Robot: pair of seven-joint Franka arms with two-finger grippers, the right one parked.
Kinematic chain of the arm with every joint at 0, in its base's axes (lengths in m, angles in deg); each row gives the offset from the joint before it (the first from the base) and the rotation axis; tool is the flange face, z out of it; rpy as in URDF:
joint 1: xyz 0 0 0.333 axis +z
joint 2: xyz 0 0 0 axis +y
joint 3: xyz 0 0 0.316 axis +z
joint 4: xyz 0.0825 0 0 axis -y
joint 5: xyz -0.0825 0 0.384 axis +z
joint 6: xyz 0 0 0 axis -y
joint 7: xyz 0.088 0 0 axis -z
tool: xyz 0 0 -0.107 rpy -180 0 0
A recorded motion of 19 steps. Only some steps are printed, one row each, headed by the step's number.
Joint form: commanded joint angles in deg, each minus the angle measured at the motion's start. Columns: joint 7, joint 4, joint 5, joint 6, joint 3, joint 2, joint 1.
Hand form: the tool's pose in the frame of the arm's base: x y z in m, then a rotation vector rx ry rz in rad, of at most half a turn. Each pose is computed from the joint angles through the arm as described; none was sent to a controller.
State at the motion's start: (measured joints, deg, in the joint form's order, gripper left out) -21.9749 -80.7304 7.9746 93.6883 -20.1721 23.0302 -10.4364
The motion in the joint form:
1: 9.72 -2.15 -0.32 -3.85 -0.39 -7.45 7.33
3: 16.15 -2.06 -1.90 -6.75 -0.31 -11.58 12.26
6: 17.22 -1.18 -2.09 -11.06 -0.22 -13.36 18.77
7: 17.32 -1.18 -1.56 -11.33 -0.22 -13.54 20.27
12: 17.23 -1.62 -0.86 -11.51 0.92 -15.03 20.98
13: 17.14 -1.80 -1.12 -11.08 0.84 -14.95 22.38
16: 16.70 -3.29 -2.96 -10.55 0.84 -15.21 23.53
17: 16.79 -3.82 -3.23 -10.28 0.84 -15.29 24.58
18: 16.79 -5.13 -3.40 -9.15 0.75 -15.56 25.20
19: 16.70 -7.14 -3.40 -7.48 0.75 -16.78 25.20
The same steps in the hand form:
1: 0.5876 -0.2132 0.5304 -3.0435 0.3084 0.1762
3: 0.5819 -0.1624 0.5696 -3.0587 0.3407 0.1613
6: 0.5813 -0.0937 0.5887 -3.0640 0.1862 0.2121
7: 0.5824 -0.0774 0.5902 -3.0575 0.1471 0.2135
12: 0.5776 -0.0595 0.6006 -3.0411 0.0923 0.1904
13: 0.5799 -0.0467 0.5989 -3.0489 0.0564 0.1884
16: 0.5791 -0.0397 0.5900 -3.0775 0.0200 0.2148
17: 0.5794 -0.0299 0.5869 -3.0824 -0.0045 0.2215
18: 0.5796 -0.0257 0.5805 -3.0848 -0.0162 0.2200
19: 0.5759 -0.0279 0.5782 -3.0804 -0.0158 0.1968

